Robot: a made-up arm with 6 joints. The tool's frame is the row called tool.
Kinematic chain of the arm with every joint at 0, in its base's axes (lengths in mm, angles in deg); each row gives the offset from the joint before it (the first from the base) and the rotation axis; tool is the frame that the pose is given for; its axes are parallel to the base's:
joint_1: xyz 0 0 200 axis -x
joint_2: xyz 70 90 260 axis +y
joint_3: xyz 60 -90 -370 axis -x
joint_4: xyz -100 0 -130 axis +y
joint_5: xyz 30 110 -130 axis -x
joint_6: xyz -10 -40 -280 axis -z
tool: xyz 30 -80 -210
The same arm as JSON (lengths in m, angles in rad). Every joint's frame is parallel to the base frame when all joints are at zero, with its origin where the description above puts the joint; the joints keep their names.
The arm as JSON. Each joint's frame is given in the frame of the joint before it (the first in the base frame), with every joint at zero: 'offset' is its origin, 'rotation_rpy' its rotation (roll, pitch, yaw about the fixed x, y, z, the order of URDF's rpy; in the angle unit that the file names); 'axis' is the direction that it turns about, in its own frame. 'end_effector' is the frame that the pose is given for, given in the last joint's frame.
{"length_unit": "m", "angle_unit": "rad", "chain": [{"id": "joint_1", "offset": [0.0, 0.0, 0.2], "rotation_rpy": [0.0, 0.0, 0.0], "axis": [-1.0, 0.0, 0.0]}, {"id": "joint_2", "offset": [0.07, 0.09, 0.26], "rotation_rpy": [0.0, 0.0, 0.0], "axis": [0.0, 1.0, 0.0]}, {"id": "joint_3", "offset": [0.06, -0.09, -0.37], "rotation_rpy": [0.0, 0.0, 0.0], "axis": [-1.0, 0.0, 0.0]}, {"id": "joint_4", "offset": [-0.1, 0.0, -0.13], "rotation_rpy": [0.0, 0.0, 0.0], "axis": [0.0, 1.0, 0.0]}, {"id": "joint_5", "offset": [0.03, 0.11, -0.13], "rotation_rpy": [0.0, 0.0, 0.0], "axis": [-1.0, 0.0, 0.0]}, {"id": "joint_6", "offset": [-0.01, -0.04, -0.28], "rotation_rpy": [0.0, 0.0, 0.0], "axis": [0.0, 0.0, -1.0]}], "end_effector": {"offset": [0.03, -0.08, -0.21], "rotation_rpy": [0.0, 0.0, 0.0]}}
